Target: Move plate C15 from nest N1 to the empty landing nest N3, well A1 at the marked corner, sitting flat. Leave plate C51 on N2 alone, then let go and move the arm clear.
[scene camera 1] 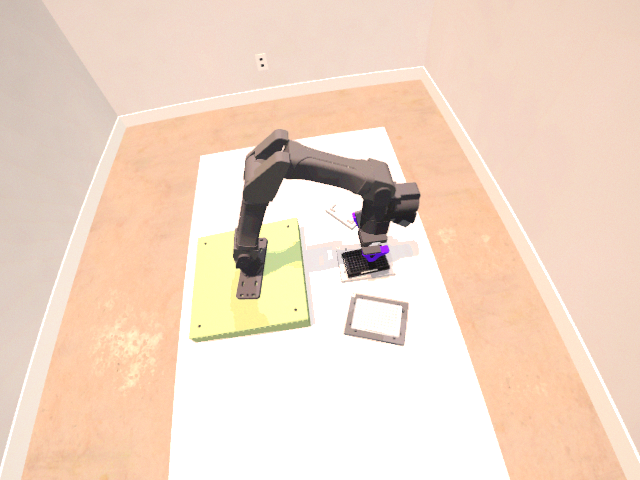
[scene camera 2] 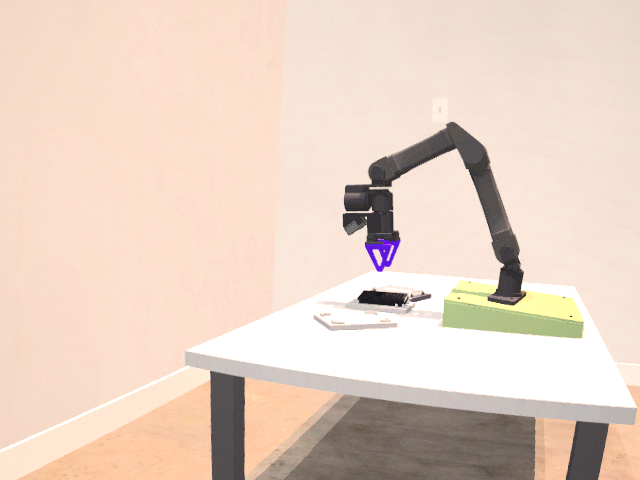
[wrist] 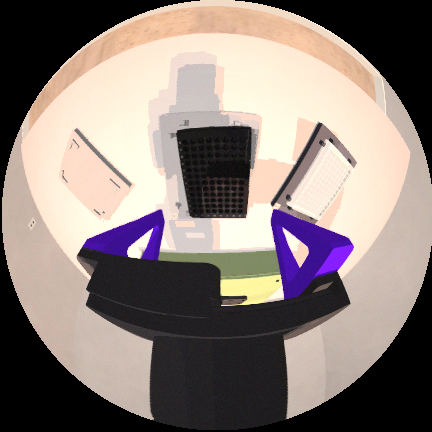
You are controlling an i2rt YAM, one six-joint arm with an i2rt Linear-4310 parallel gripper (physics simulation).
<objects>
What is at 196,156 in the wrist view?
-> A black perforated plate.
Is the gripper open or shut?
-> Open.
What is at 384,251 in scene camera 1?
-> The gripper.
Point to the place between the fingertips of the gripper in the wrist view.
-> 217,214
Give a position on a nest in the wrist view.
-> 169,122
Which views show the gripper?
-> Scene camera 1, scene camera 2 and the wrist view: all of them.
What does the gripper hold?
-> Nothing.
</objects>
